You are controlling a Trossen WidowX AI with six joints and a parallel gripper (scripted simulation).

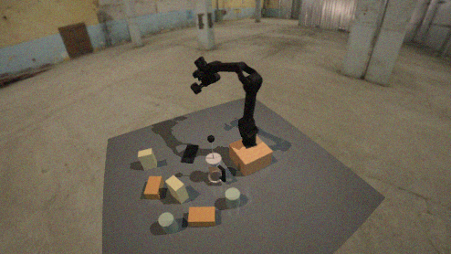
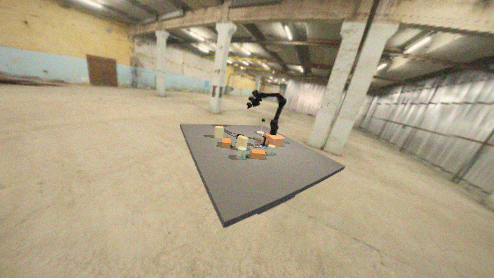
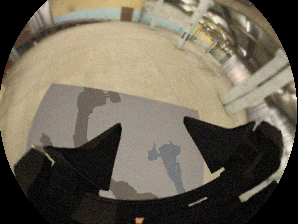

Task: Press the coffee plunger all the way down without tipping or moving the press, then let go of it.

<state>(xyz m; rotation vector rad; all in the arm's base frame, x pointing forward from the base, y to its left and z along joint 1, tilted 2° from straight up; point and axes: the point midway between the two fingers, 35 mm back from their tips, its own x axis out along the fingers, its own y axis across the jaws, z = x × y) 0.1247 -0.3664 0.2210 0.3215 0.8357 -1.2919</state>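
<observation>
My gripper tip is 8 cm short of the coffee press, 47 cm to the right of it and 17 cm above it. The rest, counted from my gripper tip: black flat slab: 18 cm ahead, 23 cm to the left, 30 cm below.
</observation>
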